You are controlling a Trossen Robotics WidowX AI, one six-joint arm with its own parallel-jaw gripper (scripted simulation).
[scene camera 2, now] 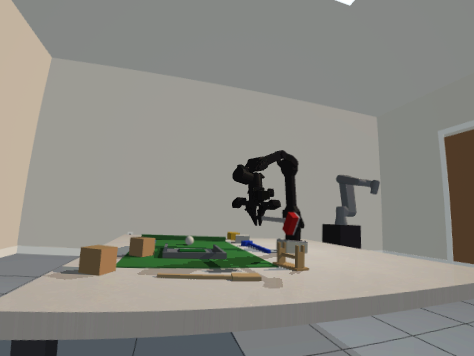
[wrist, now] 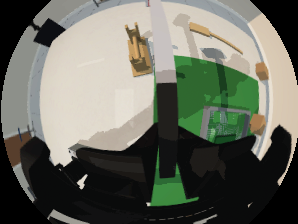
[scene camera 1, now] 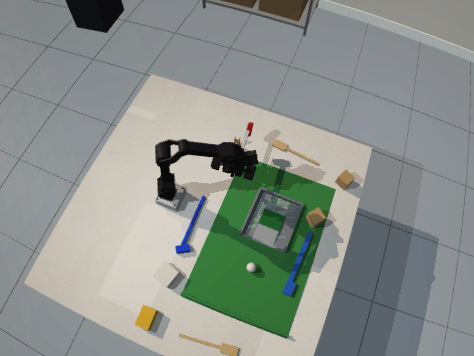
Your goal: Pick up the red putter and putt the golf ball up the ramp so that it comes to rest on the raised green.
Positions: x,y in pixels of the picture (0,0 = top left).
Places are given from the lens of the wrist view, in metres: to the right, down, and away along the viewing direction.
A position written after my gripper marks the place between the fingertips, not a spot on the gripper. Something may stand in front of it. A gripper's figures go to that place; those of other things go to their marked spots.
my gripper (wrist: pixel 163 126): 0.01, 0.02, 0.10
wooden stand (wrist: pixel 138 50): -0.03, -0.14, 0.17
green mat (wrist: pixel 200 82): 0.13, -0.08, 0.20
The marked spots on the green mat and the wooden stand are 0.18 m apart.
